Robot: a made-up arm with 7 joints. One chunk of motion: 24 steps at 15 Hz.
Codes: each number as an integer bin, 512 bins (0 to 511) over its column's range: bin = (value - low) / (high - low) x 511, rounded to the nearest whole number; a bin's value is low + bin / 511 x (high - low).
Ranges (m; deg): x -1.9..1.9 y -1.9..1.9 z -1.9..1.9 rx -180..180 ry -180..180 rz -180..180
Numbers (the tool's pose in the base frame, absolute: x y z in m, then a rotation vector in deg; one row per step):
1: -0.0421 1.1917 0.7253 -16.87 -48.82 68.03
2: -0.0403 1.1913 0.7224 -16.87 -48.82 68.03
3: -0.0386 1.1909 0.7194 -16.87 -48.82 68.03
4: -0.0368 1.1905 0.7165 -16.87 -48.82 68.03
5: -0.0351 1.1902 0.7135 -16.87 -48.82 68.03
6: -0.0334 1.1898 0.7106 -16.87 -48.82 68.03
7: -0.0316 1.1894 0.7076 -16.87 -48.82 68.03
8: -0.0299 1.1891 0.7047 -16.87 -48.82 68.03
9: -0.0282 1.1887 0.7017 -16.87 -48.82 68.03
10: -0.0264 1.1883 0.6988 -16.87 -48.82 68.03
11: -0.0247 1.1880 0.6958 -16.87 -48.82 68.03
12: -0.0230 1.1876 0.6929 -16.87 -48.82 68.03
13: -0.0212 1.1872 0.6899 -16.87 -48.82 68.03
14: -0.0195 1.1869 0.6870 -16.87 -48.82 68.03
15: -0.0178 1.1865 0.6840 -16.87 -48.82 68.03
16: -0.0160 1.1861 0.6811 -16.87 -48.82 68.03
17: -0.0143 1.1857 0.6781 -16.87 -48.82 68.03
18: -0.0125 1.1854 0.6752 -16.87 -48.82 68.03
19: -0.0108 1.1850 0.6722 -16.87 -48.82 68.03
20: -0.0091 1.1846 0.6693 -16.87 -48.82 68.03
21: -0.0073 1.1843 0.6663 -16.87 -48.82 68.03
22: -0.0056 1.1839 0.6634 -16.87 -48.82 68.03
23: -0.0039 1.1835 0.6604 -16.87 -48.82 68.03
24: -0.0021 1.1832 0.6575 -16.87 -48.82 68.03
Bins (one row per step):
1: 250 416 353 232 186 352
2: 250 416 353 232 186 352
3: 250 416 352 232 186 352
4: 251 416 352 232 186 352
5: 251 416 351 232 186 352
6: 251 415 351 232 186 352
7: 251 415 351 232 186 352
8: 251 415 350 232 186 352
9: 252 415 350 232 186 352
10: 252 415 349 232 186 352
11: 252 415 349 232 186 352
12: 252 415 349 232 186 352
13: 253 415 348 232 186 352
14: 253 415 348 232 186 352
15: 253 415 347 232 186 352
16: 253 415 347 232 186 352
17: 254 415 347 232 186 352
18: 254 415 346 232 186 352
19: 254 415 346 232 186 352
20: 254 415 346 232 186 352
21: 255 415 345 232 186 352
22: 255 415 345 232 186 352
23: 255 415 344 232 186 352
24: 255 415 344 232 186 352

